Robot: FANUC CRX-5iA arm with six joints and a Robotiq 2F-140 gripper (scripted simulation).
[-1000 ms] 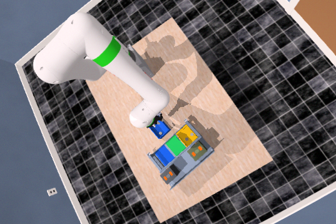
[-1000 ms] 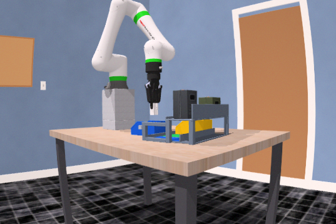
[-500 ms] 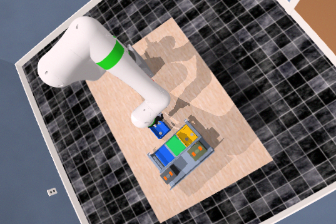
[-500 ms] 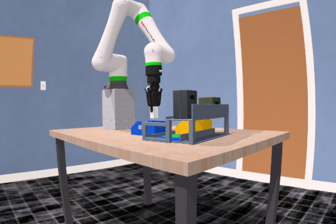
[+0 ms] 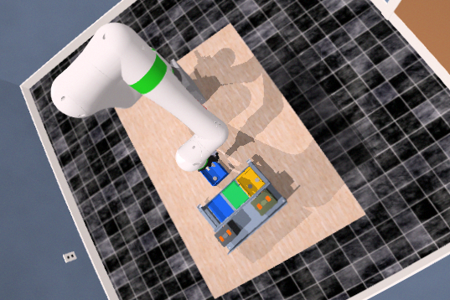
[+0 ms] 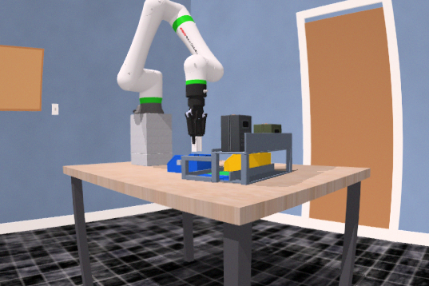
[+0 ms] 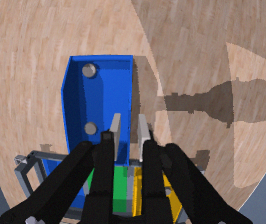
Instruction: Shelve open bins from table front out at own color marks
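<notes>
Right now the blue bin is 10 mm ahead of my hand, 50 mm to the right of it and 80 mm below it. Round my hand: yellow bin: 200 mm ahead, 120 mm to the left, 80 mm below; dark box: 340 mm ahead, 90 mm to the right, 40 mm above.
</notes>
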